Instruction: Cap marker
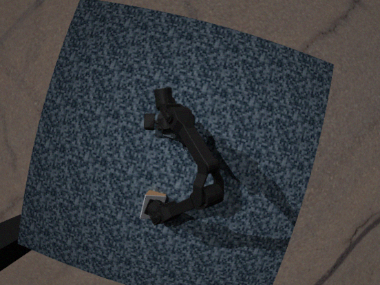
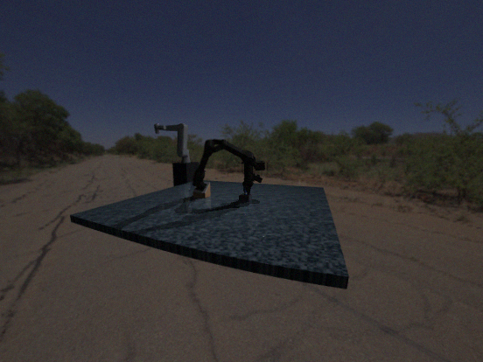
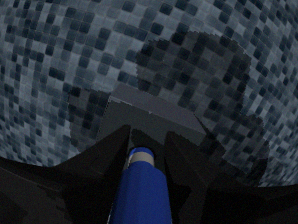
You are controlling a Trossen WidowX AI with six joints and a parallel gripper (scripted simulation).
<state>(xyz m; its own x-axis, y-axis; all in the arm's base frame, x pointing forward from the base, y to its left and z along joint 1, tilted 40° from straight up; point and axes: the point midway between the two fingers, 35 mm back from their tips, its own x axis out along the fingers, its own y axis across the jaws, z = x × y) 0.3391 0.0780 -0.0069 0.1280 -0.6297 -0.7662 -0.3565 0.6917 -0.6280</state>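
Now: gripper tip 50 mm below the blue cap, 20 mm past it and 10 mm to the left of it. Also, from my gripper tip: dark holder block: 20 mm below, 20 mm behind, 10 mm to the right.
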